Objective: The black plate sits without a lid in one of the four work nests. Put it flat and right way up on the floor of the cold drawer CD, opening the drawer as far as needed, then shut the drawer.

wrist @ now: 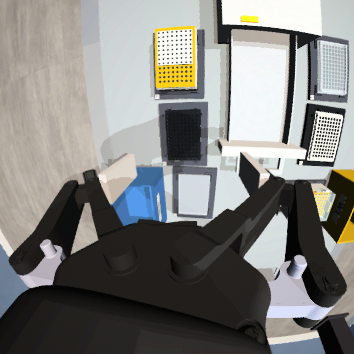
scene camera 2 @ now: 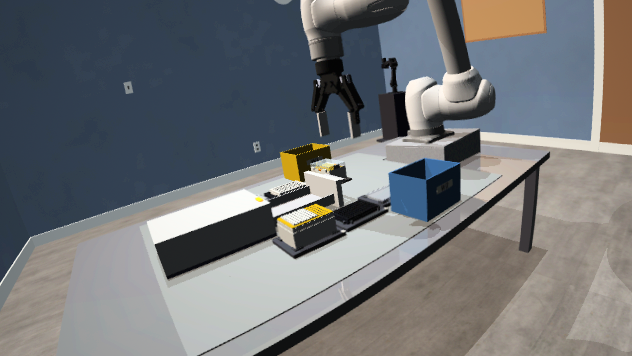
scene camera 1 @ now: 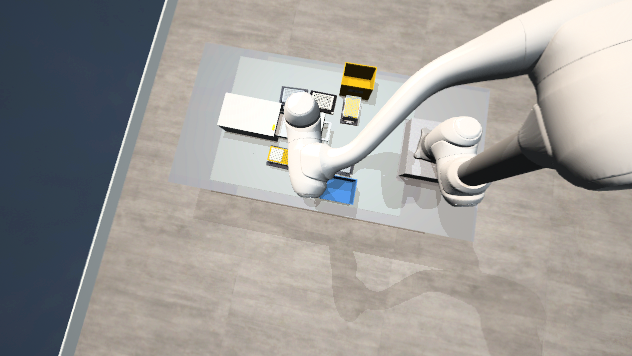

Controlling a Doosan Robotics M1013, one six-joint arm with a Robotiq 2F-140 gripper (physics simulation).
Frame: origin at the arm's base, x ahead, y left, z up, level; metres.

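Seen in the pictures: gripper, fingertip midpoint: [wrist: 185, 163] [scene camera 2: 339, 136]; arm's base at its link origin: [scene camera 2: 428, 137] [scene camera 1: 434, 147].
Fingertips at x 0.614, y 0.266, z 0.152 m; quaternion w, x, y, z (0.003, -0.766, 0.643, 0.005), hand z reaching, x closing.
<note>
Offsets run from my fingertips to a thing's top centre. "*": to the spot under its first point.
The black plate {dx -0.004, dy +0.024, dz -0.215 m} [scene camera 2: 359, 211] [wrist: 183, 134] lies flat, without a lid, in a dark grey nest beside the drawer; the arm hides it in scene camera 1. The cold drawer CD stands open: its white floor {dx +0.157, dy -0.134, dz -0.223 m} [wrist: 259, 90] is bare, and its upright front panel [scene camera 2: 324, 187] [wrist: 262, 149] stands away from the white-topped housing [scene camera 1: 250, 114] [scene camera 2: 207, 215] [wrist: 272, 12]. My gripper [scene camera 2: 339, 132] [wrist: 185, 163] is open and empty, pointing down high above the table. In the wrist view, the black plate shows beyond the gap between the fingers. The arm hides the gripper in scene camera 1.
A yellow and white tip rack {dx +0.165, dy +0.058, dz -0.165 m} [scene camera 1: 276, 155] [scene camera 2: 306, 217] [wrist: 175, 57] stands beside the black plate's nest. A pale-centred nest {* dx -0.165, dy -0.033, dz -0.221 m} [wrist: 195, 195] and a blue bin {dx -0.201, dy +0.124, dz -0.121 m} [scene camera 1: 345, 191] [scene camera 2: 410, 195] [wrist: 142, 200] are on its other side. Across the drawer are a clear plate {dx +0.235, dy -0.316, dz -0.215 m} [wrist: 331, 67], a white plate {dx +0.062, dy -0.345, dz -0.215 m} [wrist: 326, 135] and a yellow bin {dx -0.099, dy -0.505, dz -0.121 m} [scene camera 1: 358, 82] [wrist: 345, 205].
</note>
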